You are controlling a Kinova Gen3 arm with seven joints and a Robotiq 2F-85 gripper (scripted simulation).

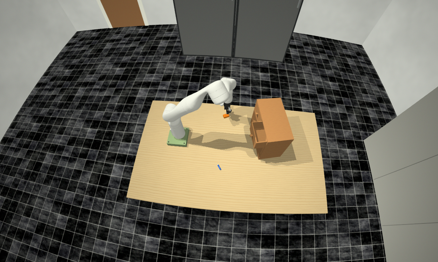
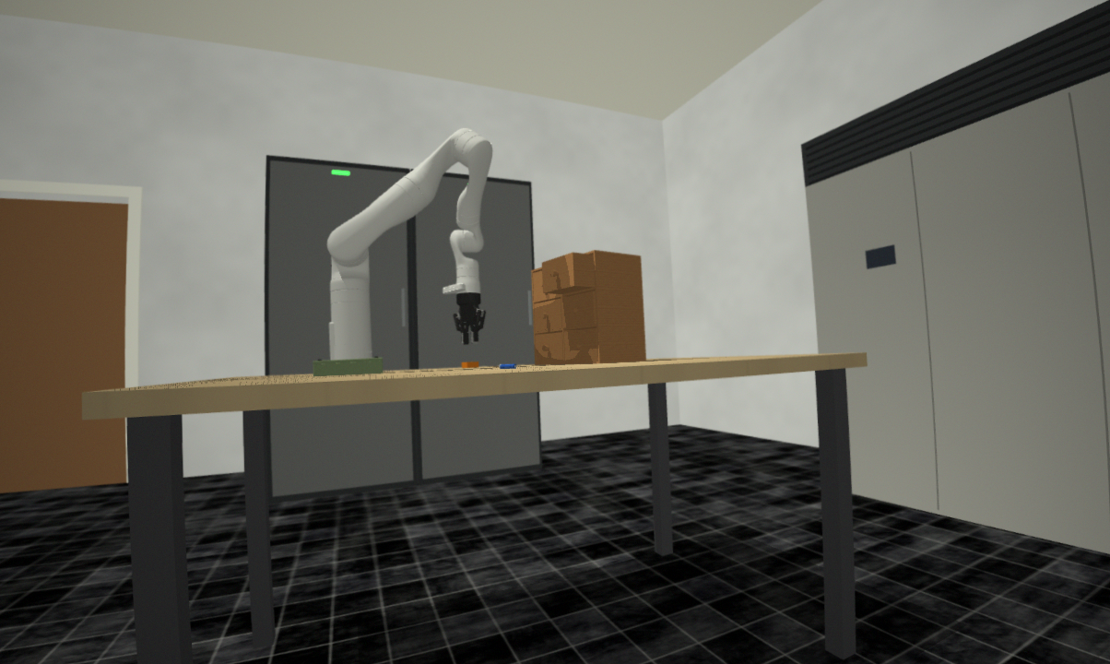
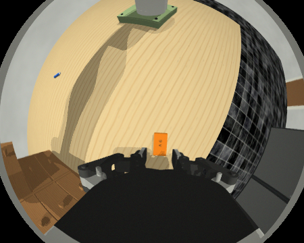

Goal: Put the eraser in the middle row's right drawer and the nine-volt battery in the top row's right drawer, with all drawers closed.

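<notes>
Right now the nine-volt battery is 1 cm ahead of my hand, 1 cm to the left of it and 8 cm below it. Also, from my hand: eraser 39 cm ahead, 16 cm to the right, 3 cm above; blue stick 7 cm ahead, 43 cm to the right, 9 cm below.
</notes>
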